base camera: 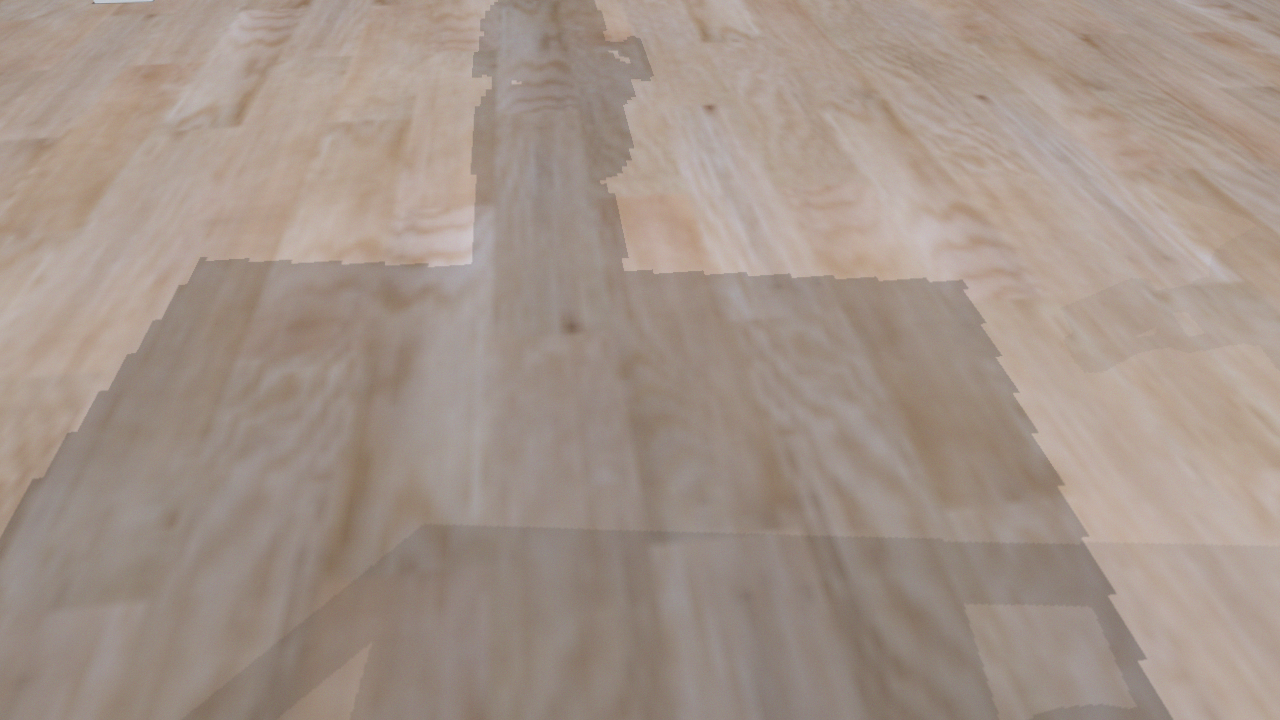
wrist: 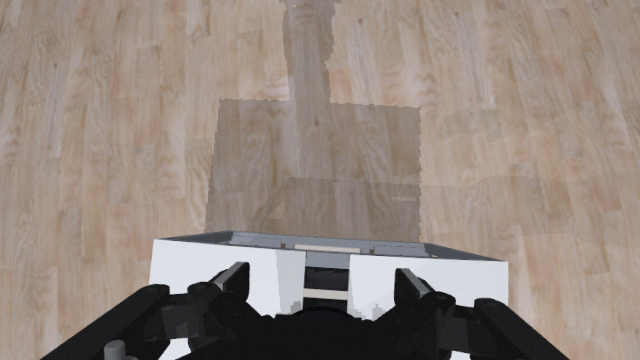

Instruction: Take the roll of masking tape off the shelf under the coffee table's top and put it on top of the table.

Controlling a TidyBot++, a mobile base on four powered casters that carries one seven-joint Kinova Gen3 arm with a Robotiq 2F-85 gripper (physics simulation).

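Places are measured from the arm's base along level axes (x back, y left, z down), in millimetres.
Where they show: gripper, fingertip midpoint: (wrist: 321, 281).
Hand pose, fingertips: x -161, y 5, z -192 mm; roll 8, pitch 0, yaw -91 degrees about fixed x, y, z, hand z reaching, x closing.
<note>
After its pixels a point has its place.
My gripper (wrist: 321, 281) @(x -161, y 5, z -192 mm) is open, with its two black fingers wide apart at the bottom of the wrist view and nothing between them. It hangs above or in front of the white body of my own mobile base (wrist: 200, 260) @(x -128, y 177, z 14 mm). The roll of masking tape, the coffee table and its shelf do not show in either view. The gripper does not show in the base camera view.
Light wooden floor (base camera: 850, 161) @(x -727, y -202, z 396 mm) (wrist: 100, 125) @(x -443, y 756, z 396 mm) spreads around the base, with the dark shadow of the robot on it. The edge of a small white thing (base camera: 122, 0) shows at the top left of the base camera view; I cannot tell what it is.
</note>
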